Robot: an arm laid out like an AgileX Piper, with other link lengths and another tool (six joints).
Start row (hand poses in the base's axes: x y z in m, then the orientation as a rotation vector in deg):
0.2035, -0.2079, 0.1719, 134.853, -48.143, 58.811
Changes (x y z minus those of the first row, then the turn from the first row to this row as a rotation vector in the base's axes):
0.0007, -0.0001, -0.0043, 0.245, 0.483, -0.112
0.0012, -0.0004, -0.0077, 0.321, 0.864, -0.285
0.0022, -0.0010, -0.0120, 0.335, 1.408, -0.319
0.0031, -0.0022, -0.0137, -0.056, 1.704, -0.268
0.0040, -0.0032, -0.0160, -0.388, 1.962, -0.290
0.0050, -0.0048, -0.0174, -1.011, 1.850, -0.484
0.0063, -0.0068, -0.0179, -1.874, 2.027, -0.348
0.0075, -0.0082, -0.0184, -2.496, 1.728, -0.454
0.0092, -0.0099, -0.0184, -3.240, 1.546, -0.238
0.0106, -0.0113, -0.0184, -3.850, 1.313, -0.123
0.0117, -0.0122, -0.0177, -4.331, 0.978, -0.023
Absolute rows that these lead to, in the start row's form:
0.2042, -0.2080, 0.1676, 135.139, -48.259, 58.111
0.2047, -0.2083, 0.1642, 135.210, -48.359, 57.546
0.2057, -0.2089, 0.1599, 135.370, -48.203, 56.844
0.2066, -0.2101, 0.1582, 135.170, -47.764, 56.569
0.2075, -0.2111, 0.1559, 134.959, -47.460, 56.301
0.2085, -0.2127, 0.1545, 134.281, -47.278, 56.486
0.2098, -0.2147, 0.1540, 133.705, -46.466, 56.484
0.2110, -0.2161, 0.1535, 133.027, -46.259, 56.932
0.2127, -0.2178, 0.1535, 132.489, -45.577, 57.380
0.2141, -0.2192, 0.1535, 131.979, -45.117, 57.824
0.2152, -0.2201, 0.1542, 131.535, -44.798, 58.363

